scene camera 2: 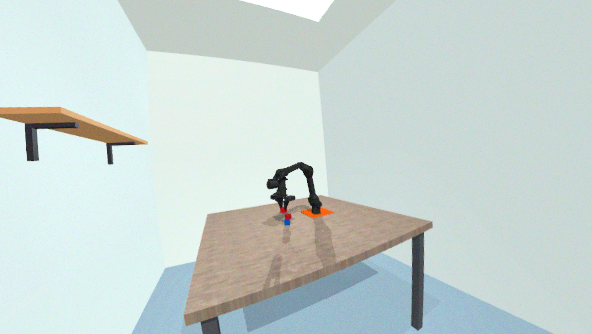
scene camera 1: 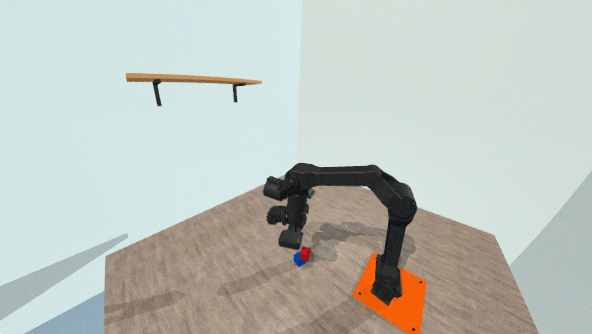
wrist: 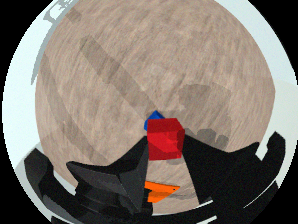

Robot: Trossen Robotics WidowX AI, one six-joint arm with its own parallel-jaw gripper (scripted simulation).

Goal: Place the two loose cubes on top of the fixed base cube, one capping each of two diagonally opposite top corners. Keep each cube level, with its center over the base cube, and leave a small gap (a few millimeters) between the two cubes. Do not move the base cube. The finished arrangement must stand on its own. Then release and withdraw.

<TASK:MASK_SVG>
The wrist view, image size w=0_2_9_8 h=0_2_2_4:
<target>gripper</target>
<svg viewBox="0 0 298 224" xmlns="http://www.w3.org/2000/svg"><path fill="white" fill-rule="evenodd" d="M51 217L52 224L68 224L68 222L61 221L60 218L55 216ZM286 139L278 135L278 132L274 132L267 141L266 155L259 160L255 155L259 141L227 153L201 143L185 133L182 157L192 177L198 202L213 202L200 208L169 213L165 216L133 214L141 213L141 204L144 200L145 177L149 164L148 136L142 137L126 155L122 155L106 167L67 161L67 168L78 183L74 196L56 180L51 160L36 147L27 159L24 159L24 167L29 184L41 202L51 212L73 224L198 224L214 216L217 217L216 220L208 224L250 224L277 193L277 181L273 180L281 171L286 156Z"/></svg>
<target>red cube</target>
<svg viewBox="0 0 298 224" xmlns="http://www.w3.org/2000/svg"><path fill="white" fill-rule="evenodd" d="M177 117L173 117L173 119L148 120L149 160L173 160L182 157L185 129L181 127Z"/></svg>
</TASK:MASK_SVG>
